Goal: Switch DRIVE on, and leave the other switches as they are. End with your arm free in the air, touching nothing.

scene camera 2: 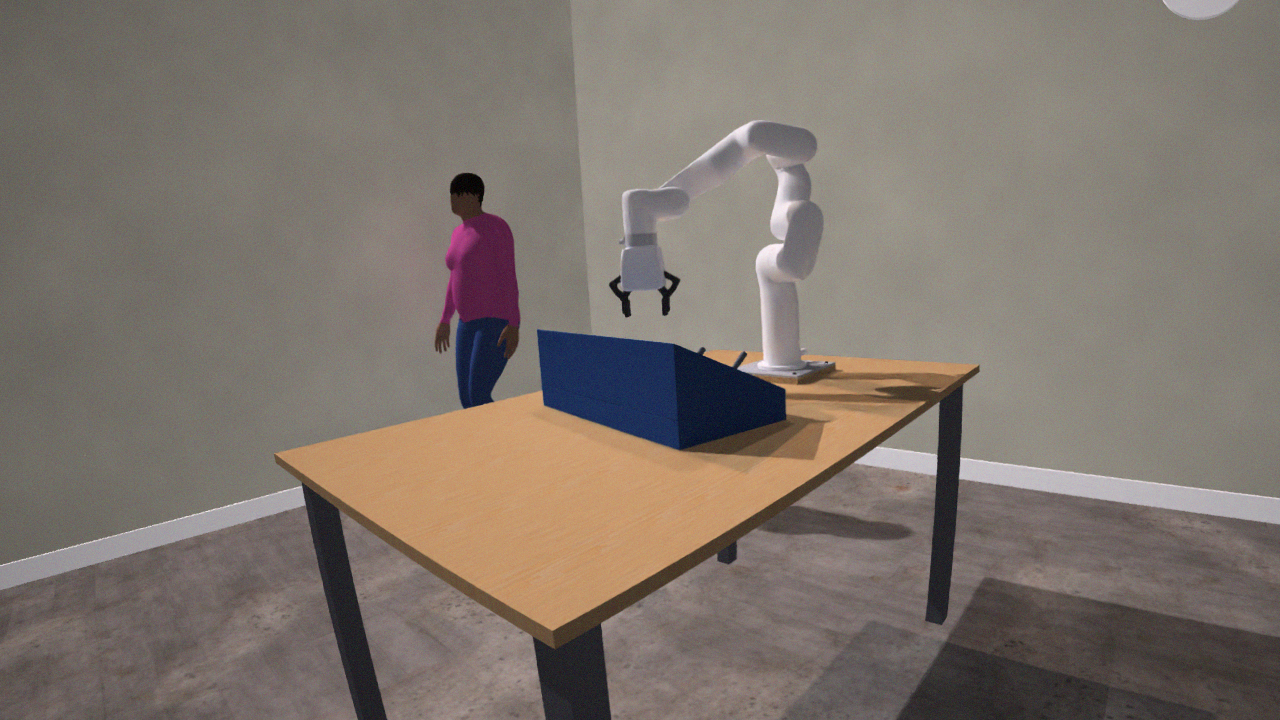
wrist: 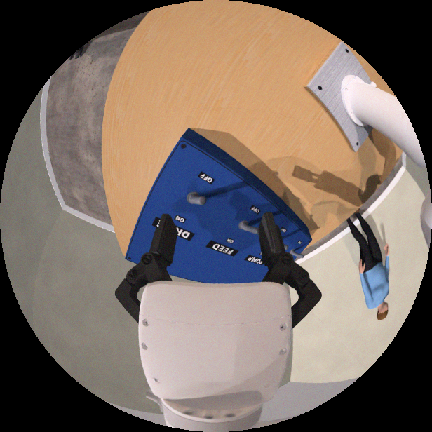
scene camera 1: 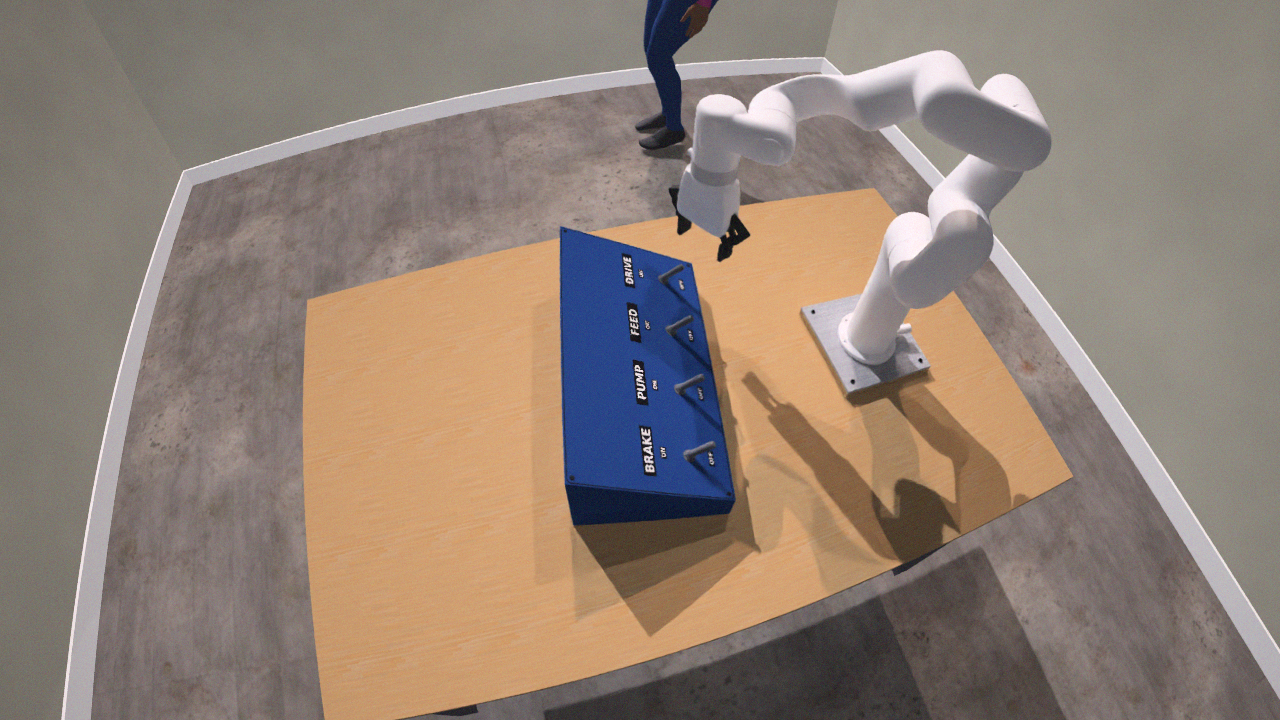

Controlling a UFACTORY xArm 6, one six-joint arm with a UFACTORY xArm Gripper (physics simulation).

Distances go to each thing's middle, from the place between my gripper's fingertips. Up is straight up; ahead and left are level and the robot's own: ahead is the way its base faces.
My hand is 16 cm to the right of the blue sloped switch panel (scene camera 1: 628, 427), 16 cm short of it and 10 cm above it.
